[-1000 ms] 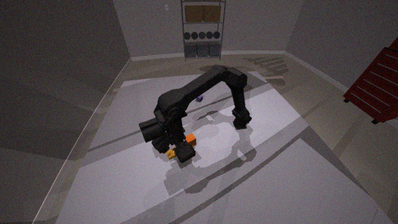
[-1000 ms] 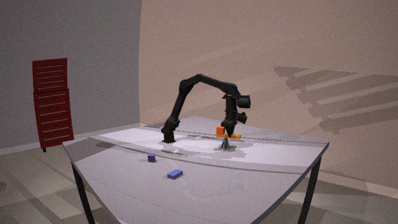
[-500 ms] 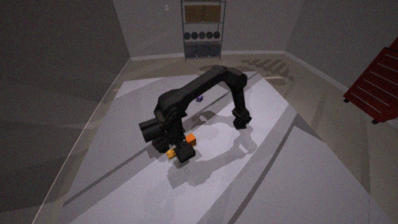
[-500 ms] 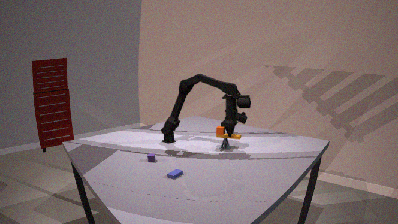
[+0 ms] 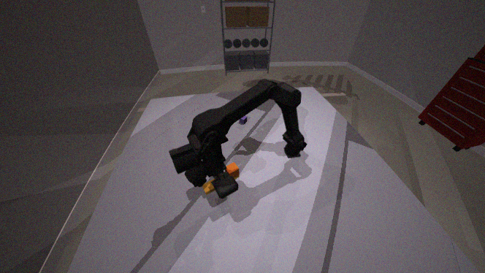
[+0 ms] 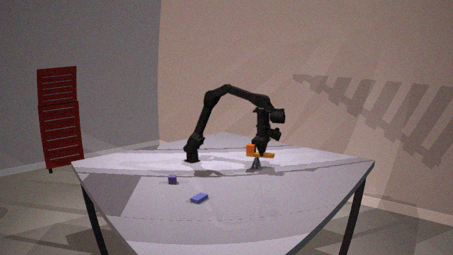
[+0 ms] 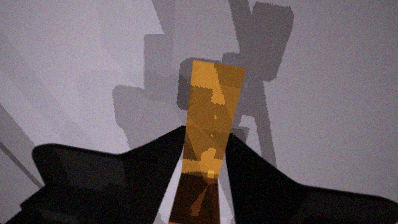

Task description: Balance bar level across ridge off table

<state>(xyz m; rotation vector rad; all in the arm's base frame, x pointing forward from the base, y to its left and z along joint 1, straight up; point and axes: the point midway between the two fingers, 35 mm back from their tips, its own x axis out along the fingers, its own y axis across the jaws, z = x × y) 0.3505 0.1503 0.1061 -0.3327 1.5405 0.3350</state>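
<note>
Right now my gripper tip is 30 mm past the yellow-orange bar, 10 mm to the left of it and 10 mm below it. Round my gripper tip: purple cube 150 mm behind, 410 mm to the right, 60 mm below; flat blue block 60 mm ahead, 430 mm to the right, 60 mm below.
</note>
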